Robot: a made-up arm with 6 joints.
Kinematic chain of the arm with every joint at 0, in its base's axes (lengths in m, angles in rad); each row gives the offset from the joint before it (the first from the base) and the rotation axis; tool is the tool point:
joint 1: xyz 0 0 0.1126 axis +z
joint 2: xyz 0 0 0 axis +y
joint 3: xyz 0 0 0.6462 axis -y
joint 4: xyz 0 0 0 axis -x
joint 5: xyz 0.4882 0 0 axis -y
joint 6: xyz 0 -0.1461 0 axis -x
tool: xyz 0 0 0
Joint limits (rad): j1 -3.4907..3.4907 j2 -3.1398..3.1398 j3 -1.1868..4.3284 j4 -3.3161..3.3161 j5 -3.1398..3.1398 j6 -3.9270..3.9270
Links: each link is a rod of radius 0.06 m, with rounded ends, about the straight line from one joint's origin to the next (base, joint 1, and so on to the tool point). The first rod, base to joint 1, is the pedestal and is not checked.
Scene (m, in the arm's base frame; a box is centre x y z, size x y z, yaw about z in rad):
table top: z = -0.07
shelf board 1: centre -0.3 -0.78 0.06 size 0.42 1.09 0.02 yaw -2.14
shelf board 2: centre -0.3 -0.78 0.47 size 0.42 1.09 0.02 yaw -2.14
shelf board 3: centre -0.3 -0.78 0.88 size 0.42 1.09 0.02 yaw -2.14
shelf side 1: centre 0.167 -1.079 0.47 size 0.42 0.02 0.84 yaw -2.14
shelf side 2: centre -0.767 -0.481 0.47 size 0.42 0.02 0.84 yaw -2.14
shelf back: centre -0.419 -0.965 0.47 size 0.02 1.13 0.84 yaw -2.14
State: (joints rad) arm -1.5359 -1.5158 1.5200 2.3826 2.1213 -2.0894
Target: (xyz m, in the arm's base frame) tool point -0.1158 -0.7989 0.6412
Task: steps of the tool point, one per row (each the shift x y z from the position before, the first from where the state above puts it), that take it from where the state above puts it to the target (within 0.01 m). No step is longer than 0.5 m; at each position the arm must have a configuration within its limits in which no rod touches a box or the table.
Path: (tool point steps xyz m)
1: 0.0483 -0.0910 0.4478
2: 0.0343 -0.2790 0.3576
3: 0.0051 -0.3960 0.1909
4: -0.0260 -0.4133 -0.0050
5: -0.0449 -0.3334 -0.1752
6: -0.0435 -0.1879 -0.2746
7: -0.0707 -0.1298 0.0119
8: -0.0845 -0.1128 -0.0119

